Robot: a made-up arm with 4 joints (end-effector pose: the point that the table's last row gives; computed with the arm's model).
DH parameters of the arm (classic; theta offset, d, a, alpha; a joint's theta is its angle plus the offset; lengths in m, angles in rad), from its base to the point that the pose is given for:
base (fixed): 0 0.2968 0.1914 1.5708
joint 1: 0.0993 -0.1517 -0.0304 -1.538
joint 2: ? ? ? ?
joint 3: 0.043 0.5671 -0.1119 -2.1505
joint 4: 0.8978 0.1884 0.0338 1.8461
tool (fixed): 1.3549 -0.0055 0 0
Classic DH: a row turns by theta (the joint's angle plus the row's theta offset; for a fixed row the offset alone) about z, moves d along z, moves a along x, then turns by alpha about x.
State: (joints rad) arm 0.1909 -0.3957 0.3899 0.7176
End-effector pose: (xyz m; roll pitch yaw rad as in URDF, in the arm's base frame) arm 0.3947 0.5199 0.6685 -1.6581 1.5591 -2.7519
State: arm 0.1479 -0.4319 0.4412 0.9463
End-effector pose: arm 0.4154 0.5171 0.6715 -2.2524 1.4169 2.7232
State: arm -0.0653 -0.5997 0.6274 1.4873
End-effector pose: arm 0.5358 0.4776 0.6539 -1.8884 0.9403 2.5197
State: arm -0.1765 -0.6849 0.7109 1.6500
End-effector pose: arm 0.5976 0.4485 0.6276 -1.7419 0.7539 2.4523
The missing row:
joint 2: -0.9008 0.153 -0.1071 -1.0888
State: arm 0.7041 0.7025 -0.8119 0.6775
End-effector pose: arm 0.0206 0.6243 0.4201 0.4723 0.0252 -0.6173
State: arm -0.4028 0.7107 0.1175 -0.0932
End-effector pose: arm 0.1137 0.6255 0.5936 2.9211 1.4541 -2.7167
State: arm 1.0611 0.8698 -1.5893 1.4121
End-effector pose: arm -0.0282 0.6028 0.4146 1.9749 -0.3985 -0.9148
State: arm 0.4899 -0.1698 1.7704 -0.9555
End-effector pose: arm 0.0631 0.5179 0.7872 0.4945 0.4673 2.2097
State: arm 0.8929 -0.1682 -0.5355 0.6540
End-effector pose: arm 0.1877 0.4960 0.6706 0.9247 0.4995 -0.8386
